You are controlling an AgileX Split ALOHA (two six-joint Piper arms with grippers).
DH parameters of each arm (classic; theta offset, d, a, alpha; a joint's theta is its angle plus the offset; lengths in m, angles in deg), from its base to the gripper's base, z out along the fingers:
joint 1: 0 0.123 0 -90
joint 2: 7.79 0 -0.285 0
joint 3: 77.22 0 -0.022 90
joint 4: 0 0.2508 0 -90
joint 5: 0 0 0.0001 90
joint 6: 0 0.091 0 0
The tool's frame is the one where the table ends.
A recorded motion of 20 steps. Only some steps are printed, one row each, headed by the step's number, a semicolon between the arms.
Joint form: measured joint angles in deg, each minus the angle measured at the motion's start. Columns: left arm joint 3, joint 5, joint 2, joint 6, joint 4, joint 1; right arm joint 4, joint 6, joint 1, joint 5, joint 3, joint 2.
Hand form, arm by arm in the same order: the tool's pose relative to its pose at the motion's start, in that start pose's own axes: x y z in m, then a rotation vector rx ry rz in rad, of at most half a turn. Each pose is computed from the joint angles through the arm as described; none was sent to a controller.
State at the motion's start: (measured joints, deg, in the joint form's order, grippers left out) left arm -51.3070 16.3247 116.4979 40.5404 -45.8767 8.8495; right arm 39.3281 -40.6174 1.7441 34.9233 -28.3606 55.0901
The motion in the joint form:
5: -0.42 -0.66 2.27 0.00 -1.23 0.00; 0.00 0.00 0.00 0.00 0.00 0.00
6: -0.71 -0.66 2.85 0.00 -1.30 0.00; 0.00 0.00 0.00 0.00 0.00 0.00
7: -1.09 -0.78 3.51 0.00 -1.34 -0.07; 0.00 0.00 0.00 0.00 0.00 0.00
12: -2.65 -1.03 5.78 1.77 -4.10 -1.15; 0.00 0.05 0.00 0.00 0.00 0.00
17: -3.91 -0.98 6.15 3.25 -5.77 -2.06; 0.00 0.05 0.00 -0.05 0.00 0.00
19: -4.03 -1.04 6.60 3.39 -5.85 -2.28; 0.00 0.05 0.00 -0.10 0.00 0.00
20: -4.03 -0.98 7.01 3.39 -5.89 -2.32; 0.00 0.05 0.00 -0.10 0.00 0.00
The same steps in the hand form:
5: 0.0027 0.0028 0.0110 -0.0057 0.0189 -0.0271; 0.0000 0.0000 0.0000 0.0000 0.0000 0.0000
6: 0.0027 0.0034 0.0137 -0.0058 0.0236 -0.0293; 0.0000 0.0000 0.0000 0.0000 0.0000 0.0000
7: 0.0023 0.0037 0.0167 -0.0071 0.0270 -0.0298; 0.0000 0.0000 0.0000 0.0000 0.0000 0.0000
12: -0.0001 -0.0013 0.0279 0.0033 0.0313 -0.0302; 0.0000 0.0000 0.0000 0.0000 0.0000 0.0009
17: -0.0058 -0.0076 0.0295 0.0157 0.0150 -0.0147; -0.0001 -0.0001 0.0000 0.0006 -0.0007 0.0009
19: -0.0049 -0.0084 0.0320 0.0157 0.0205 -0.0112; -0.0001 -0.0001 0.0000 0.0011 -0.0013 0.0009
20: -0.0035 -0.0081 0.0341 0.0159 0.0282 -0.0126; -0.0001 -0.0001 0.0000 0.0011 -0.0013 0.0009

